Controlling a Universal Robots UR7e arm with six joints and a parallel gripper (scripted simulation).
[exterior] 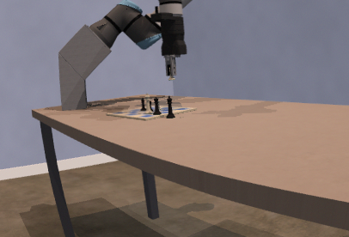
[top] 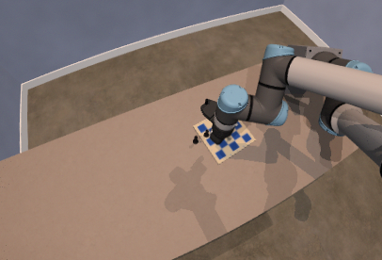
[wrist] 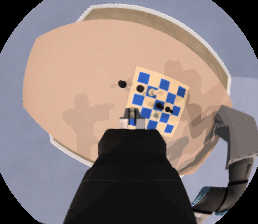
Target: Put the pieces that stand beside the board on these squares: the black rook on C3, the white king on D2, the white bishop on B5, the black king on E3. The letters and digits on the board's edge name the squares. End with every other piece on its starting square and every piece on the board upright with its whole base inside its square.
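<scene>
The chessboard is 130 mm below my hand, 90 mm behind it and 40 mm to the right of it. The rest, counted from my hand: white king: 100 mm below, 70 mm to the right, 40 mm behind; black king: 110 mm below, 60 mm ahead, 50 mm to the right; white bishop: 10 mm below.
</scene>
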